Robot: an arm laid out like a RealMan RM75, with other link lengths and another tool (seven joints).
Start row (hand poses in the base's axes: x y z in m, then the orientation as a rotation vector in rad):
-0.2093 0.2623 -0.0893 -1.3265 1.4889 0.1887
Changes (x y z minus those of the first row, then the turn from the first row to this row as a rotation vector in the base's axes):
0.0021 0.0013 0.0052 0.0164 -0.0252 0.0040
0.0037 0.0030 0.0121 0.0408 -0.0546 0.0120
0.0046 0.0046 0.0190 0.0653 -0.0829 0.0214
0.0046 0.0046 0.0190 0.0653 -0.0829 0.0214
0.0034 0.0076 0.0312 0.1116 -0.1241 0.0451
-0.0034 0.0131 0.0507 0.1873 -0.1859 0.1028
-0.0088 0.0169 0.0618 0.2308 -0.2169 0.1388
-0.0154 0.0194 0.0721 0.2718 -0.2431 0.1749
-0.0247 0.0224 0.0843 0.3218 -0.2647 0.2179
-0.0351 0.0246 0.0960 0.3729 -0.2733 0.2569
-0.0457 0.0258 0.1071 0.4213 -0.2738 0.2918
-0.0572 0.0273 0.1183 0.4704 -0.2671 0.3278
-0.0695 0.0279 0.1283 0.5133 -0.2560 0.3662
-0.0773 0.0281 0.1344 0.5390 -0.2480 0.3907
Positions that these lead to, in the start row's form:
-0.2072 0.2636 -0.0841 -1.3144 1.4608 0.1858
-0.2056 0.2653 -0.0772 -1.2984 1.4245 0.1882
-0.2047 0.2669 -0.0703 -1.2834 1.3883 0.1923
-0.2047 0.2669 -0.0703 -1.2834 1.3883 0.1923
-0.2059 0.2699 -0.0581 -1.2601 1.3264 0.2117
-0.2127 0.2754 -0.0386 -1.2349 1.2180 0.2576
-0.2181 0.2792 -0.0275 -1.2219 1.1575 0.2879
-0.2247 0.2817 -0.0172 -1.2108 1.1015 0.3192
-0.2340 0.2847 -0.0050 -1.1969 1.0419 0.3628
-0.2444 0.2869 0.0067 -1.1801 0.9946 0.4126
-0.2550 0.2881 0.0178 -1.1631 0.9567 0.4631
-0.2665 0.2896 0.0290 -1.1464 0.9228 0.5188
-0.2788 0.2902 0.0390 -1.1360 0.8919 0.5745
-0.2866 0.2904 0.0451 -1.1305 0.8730 0.6094

